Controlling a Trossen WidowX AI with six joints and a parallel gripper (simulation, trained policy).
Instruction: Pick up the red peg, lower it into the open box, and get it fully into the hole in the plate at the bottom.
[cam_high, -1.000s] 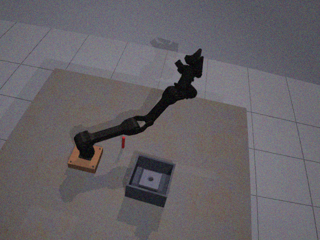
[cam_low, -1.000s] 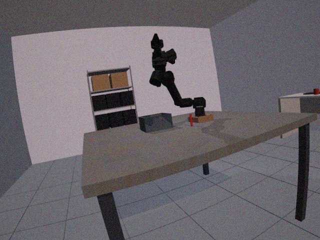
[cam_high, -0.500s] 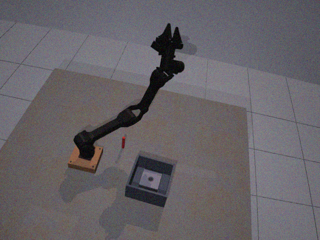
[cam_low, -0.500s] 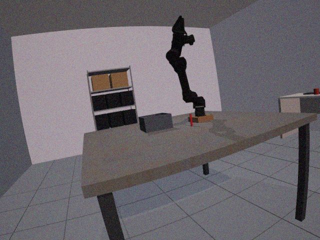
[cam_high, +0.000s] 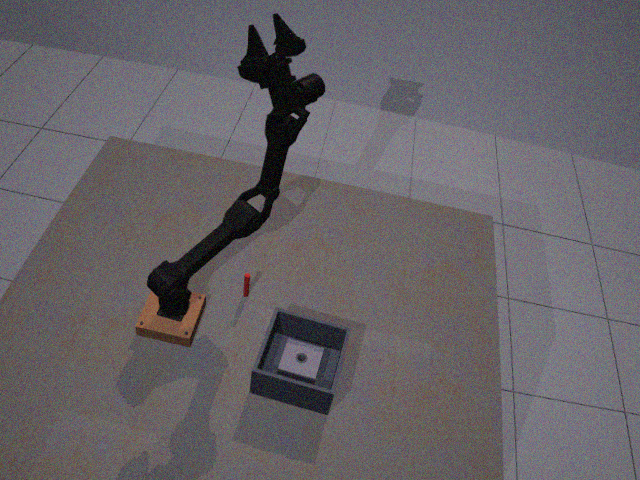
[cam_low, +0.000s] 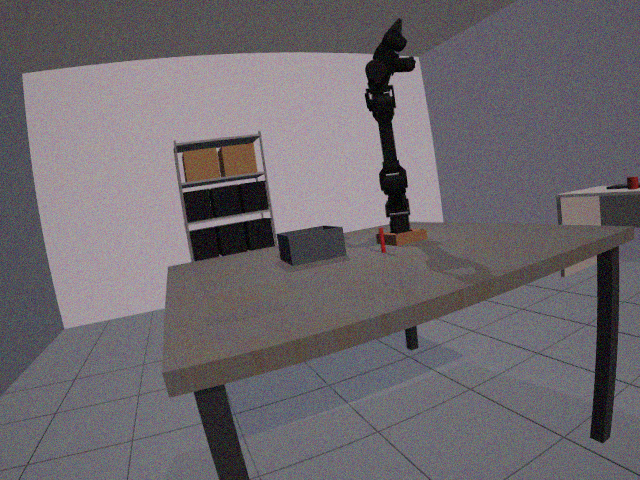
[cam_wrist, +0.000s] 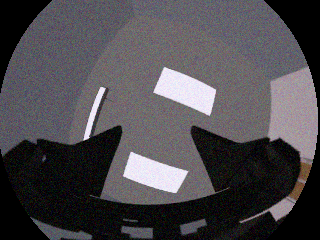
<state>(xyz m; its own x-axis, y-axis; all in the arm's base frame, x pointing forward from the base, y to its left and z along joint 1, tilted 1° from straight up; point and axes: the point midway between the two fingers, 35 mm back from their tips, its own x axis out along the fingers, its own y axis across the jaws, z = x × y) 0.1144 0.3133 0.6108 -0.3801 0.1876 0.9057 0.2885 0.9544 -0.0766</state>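
Now: the red peg 6 cm ahead of my gripper tip, 18 cm to the right of it and 64 cm below it. The rest, counted from my gripper tip: grey box (25 cm ahead, 37 cm to the right, 66 cm below).
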